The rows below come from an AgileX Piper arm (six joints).
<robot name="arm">
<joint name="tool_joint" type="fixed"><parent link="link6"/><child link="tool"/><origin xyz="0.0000 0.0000 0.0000" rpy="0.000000 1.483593 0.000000"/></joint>
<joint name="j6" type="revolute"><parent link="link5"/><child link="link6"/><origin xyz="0.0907 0.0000 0.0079" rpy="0.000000 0.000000 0.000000"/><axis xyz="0.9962 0 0.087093"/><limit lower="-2.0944" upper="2.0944"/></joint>
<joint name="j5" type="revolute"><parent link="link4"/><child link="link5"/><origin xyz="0.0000 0.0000 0.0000" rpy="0.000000 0.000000 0.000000"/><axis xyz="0 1 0"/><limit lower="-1.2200" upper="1.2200"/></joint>
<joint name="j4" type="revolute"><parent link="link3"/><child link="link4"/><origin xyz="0.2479 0.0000 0.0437" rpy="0.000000 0.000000 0.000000"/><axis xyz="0.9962 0 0.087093"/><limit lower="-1.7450" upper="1.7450"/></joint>
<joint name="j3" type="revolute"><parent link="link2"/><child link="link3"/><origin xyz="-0.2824 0.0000 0.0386" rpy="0.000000 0.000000 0.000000"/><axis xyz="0 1 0"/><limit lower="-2.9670" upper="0.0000"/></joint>
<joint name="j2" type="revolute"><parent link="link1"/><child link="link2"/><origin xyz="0.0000 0.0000 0.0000" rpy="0.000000 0.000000 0.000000"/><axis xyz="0 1 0"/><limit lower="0.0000" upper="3.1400"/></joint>
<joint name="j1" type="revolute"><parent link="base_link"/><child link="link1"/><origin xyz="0.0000 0.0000 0.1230" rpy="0.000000 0.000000 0.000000"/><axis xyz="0 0 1"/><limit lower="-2.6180" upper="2.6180"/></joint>
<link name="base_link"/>
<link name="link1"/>
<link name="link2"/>
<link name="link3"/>
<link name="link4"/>
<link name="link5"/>
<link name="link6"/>
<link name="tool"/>
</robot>
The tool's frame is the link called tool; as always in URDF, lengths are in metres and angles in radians.
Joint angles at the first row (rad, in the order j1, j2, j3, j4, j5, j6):
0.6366, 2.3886, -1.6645, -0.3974, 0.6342, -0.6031
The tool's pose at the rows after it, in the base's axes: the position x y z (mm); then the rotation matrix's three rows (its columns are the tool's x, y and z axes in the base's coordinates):
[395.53 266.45 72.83], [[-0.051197 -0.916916 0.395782], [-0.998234 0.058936 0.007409], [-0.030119 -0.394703 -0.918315]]
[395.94 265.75 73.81], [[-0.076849 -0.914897 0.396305], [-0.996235 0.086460 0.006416], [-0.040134 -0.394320 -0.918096]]
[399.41 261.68 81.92], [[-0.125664 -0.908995 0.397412], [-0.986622 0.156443 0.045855], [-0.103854 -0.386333 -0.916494]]
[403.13 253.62 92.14], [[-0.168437 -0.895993 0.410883], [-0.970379 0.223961 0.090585], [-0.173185 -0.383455 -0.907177]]
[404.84 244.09 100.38], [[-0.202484 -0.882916 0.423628], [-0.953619 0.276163 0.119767], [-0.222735 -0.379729 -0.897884]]
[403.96 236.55 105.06], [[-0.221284 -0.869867 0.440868], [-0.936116 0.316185 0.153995], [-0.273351 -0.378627 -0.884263]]
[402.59 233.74 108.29], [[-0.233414 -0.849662 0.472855], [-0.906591 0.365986 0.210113], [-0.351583 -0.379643 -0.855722]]
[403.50 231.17 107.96], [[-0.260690 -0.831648 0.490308], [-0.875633 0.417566 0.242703], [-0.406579 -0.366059 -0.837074]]
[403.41 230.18 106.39], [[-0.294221 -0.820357 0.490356], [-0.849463 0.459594 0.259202], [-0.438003 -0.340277 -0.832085]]
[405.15 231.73 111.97], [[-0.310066 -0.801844 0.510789], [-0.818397 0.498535 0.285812], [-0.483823 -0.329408 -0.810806]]
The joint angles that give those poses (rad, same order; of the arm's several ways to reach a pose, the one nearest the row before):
0.6366, 2.3886, -1.6645, -0.3974, 0.6342, -0.5903
0.6351, 2.3865, -1.6645, -0.3974, 0.6362, -0.5647
0.6167, 2.3651, -1.6573, -0.3414, 0.6123, -0.5593
0.5910, 2.3314, -1.6317, -0.2889, 0.5698, -0.5593
0.5669, 2.2975, -1.5975, -0.2516, 0.5328, -0.5593
0.5490, 2.2665, -1.5518, -0.2169, 0.4764, -0.5633
0.5382, 2.2412, -1.5050, -0.1653, 0.3859, -0.5675
0.5275, 2.2348, -1.4829, -0.1147, 0.3302, -0.5676
0.5224, 2.2348, -1.4733, -0.0659, 0.3094, -0.5676
0.5208, 2.2260, -1.4732, -0.0225, 0.2800, -0.5675

